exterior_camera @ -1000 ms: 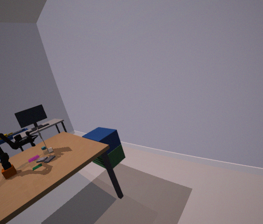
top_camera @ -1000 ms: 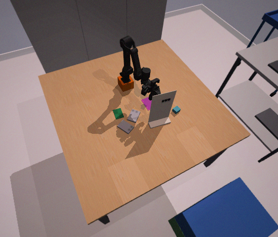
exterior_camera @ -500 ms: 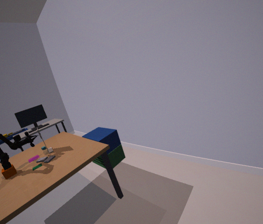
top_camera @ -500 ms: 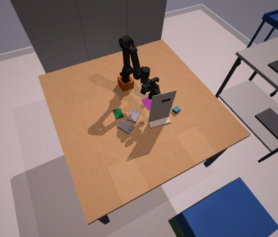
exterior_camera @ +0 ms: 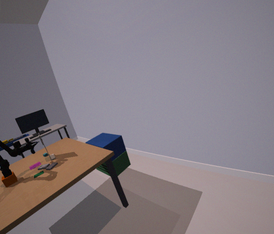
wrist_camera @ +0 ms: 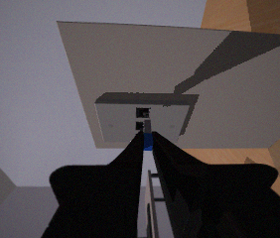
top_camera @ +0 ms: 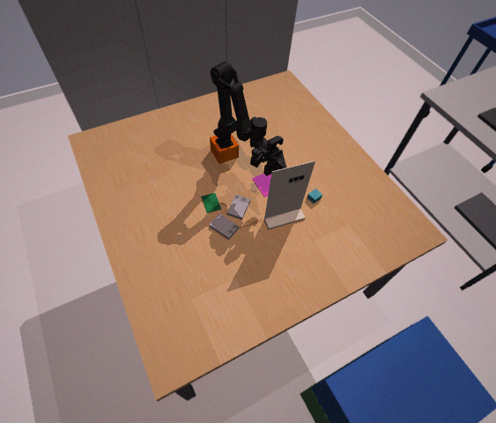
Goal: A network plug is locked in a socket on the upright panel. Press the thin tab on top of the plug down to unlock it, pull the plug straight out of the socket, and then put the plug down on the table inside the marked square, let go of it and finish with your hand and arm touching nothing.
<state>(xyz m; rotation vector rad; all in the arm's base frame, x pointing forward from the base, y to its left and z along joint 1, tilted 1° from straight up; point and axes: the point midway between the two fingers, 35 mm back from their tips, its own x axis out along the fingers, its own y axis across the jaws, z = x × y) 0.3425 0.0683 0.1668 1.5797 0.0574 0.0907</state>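
My gripper tip is 24 cm above the magenta marked square, 13 cm past it and 3 cm to the right of it. From my gripper tip the other things lie so: grey panel: 10 cm below, 6 cm ahead; then network plug: right at my gripper tip.
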